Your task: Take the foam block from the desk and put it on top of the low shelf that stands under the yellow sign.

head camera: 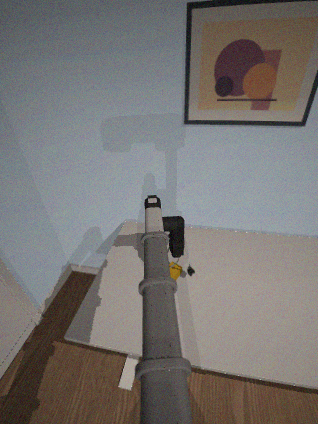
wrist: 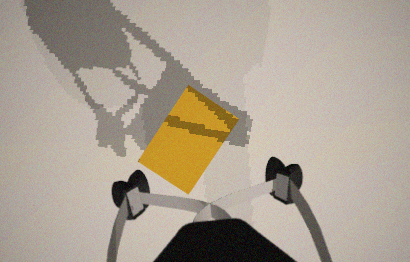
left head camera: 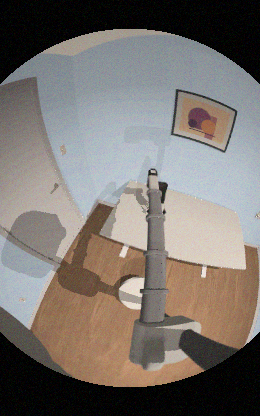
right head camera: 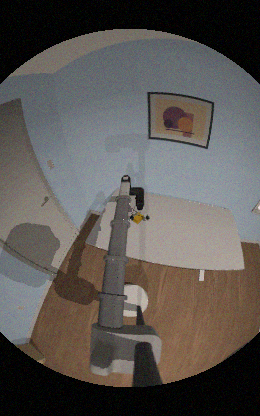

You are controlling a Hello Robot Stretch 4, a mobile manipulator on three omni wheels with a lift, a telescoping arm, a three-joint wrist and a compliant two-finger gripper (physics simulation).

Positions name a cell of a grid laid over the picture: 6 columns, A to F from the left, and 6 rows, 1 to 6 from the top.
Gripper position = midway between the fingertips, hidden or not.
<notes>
I see my gripper (wrist: D5), a yellow foam block (wrist: C3), a white desk (head camera: E5), a door (left head camera: B4) and a framed picture (head camera: E1).
The white desk is seen too in the wrist view (wrist: B3), in the left head camera view (left head camera: E4) and in the right head camera view (right head camera: E4). The framed picture also shows in the left head camera view (left head camera: E2) and in the right head camera view (right head camera: E2).
</notes>
